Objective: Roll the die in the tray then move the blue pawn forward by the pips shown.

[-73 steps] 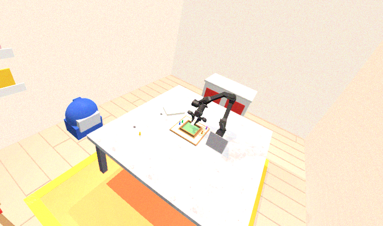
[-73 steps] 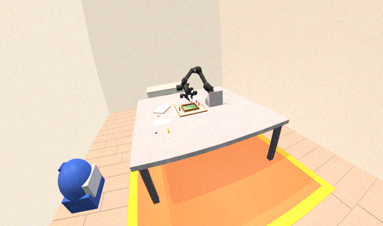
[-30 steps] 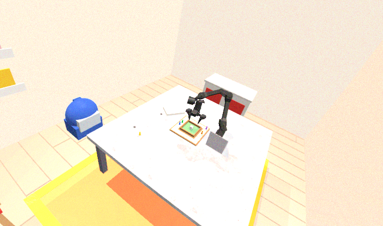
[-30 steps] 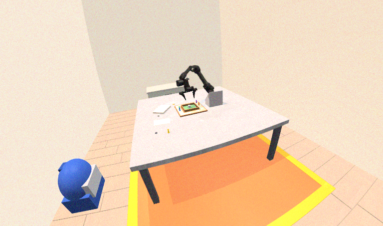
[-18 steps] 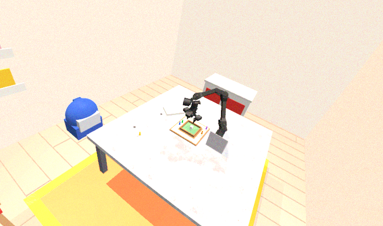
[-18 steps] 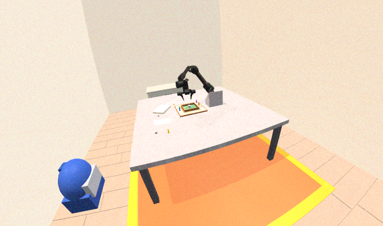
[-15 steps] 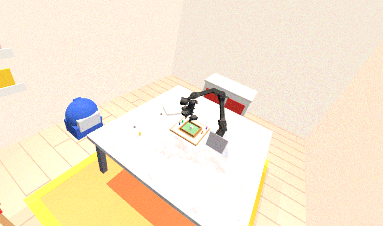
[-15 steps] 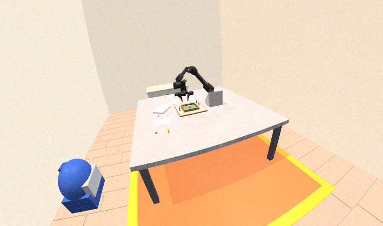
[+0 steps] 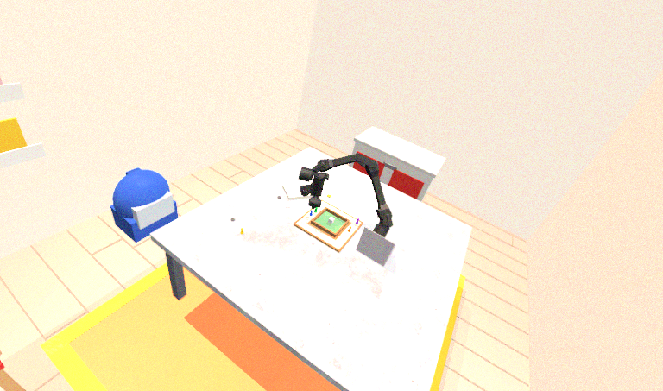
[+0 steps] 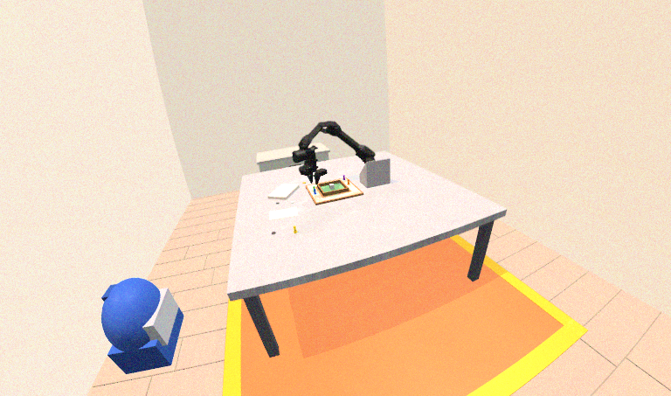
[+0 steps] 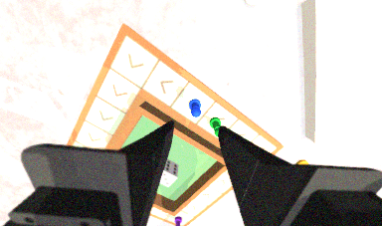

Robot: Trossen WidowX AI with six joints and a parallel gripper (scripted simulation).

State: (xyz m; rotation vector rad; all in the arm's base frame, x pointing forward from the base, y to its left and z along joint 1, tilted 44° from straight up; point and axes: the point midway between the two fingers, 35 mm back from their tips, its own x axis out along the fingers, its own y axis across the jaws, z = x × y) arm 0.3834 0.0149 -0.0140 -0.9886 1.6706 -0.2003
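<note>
The blue pawn is 5 cm below my gripper tip. Round my gripper tip: green pawn 5 cm below, 4 cm to the right; then white die 11 cm behind, 5 cm below, 3 cm to the right; then green tray 11 cm behind, 7 cm below, 2 cm to the right.
</note>
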